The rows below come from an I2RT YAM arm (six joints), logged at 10 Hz.
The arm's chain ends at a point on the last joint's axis. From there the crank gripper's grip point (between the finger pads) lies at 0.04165 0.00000 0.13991 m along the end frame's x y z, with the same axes.
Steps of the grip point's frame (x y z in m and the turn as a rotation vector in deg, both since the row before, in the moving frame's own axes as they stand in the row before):
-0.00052, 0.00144, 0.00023, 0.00, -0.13, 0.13
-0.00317, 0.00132, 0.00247, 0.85, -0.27, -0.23
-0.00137, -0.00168, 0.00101, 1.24, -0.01, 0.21
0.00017, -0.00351, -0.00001, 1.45, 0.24, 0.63
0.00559, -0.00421, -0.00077, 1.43, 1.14, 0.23
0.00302, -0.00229, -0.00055, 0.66, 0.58, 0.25
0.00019, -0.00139, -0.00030, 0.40, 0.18, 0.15
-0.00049, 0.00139, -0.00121, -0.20, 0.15, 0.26
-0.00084, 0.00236, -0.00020, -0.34, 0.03, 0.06
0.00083, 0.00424, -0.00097, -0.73, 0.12, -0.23
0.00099, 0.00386, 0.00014, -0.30, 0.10, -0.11
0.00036, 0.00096, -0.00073, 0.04, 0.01, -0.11
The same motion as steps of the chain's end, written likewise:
-0.00020, 0.00135, 0.00014, 0.00, -0.13, 0.13
-0.00251, 0.00356, 0.00229, 0.85, -0.27, -0.23
-0.00135, 0.00120, 0.00103, 1.24, -0.01, 0.21
-0.00043, -0.00043, 0.00020, 1.45, 0.24, 0.63
0.00281, -0.00090, 0.00013, 1.43, 1.14, 0.23
0.00160, -0.00087, -0.00011, 0.66, 0.58, 0.25
-0.00025, -0.00052, -0.00017, 0.40, 0.18, 0.15
-0.00085, 0.00071, -0.00110, -0.20, 0.15, 0.26
-0.00091, 0.00149, -0.00018, -0.34, 0.03, 0.06
0.00053, 0.00263, -0.00087, -0.73, 0.12, -0.23
0.00075, 0.00321, 0.00021, -0.30, 0.10, -0.11
0.00034, 0.00114, -0.00072, 0.04, 0.01, -0.11

